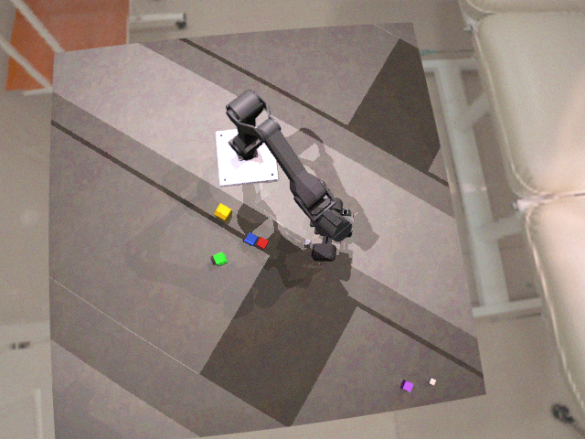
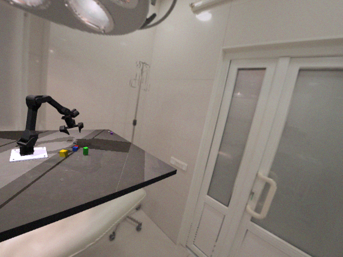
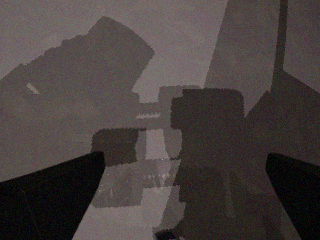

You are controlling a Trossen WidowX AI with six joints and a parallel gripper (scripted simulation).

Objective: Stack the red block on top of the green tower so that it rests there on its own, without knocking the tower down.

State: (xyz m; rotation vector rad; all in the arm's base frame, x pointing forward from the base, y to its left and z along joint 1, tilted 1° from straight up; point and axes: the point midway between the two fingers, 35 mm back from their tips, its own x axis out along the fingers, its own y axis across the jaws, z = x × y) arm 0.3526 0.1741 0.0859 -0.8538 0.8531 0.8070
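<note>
My gripper tip is 60 mm past the red block, 200 mm to the left of it and 60 mm above it. The rest, counted from my gripper tip: blue block (80 mm behind, 230 mm to the right, 60 mm below); green block (40 mm behind, 340 mm to the right, 30 mm below); yellow block (180 mm behind, 300 mm to the right, 50 mm below).
</note>
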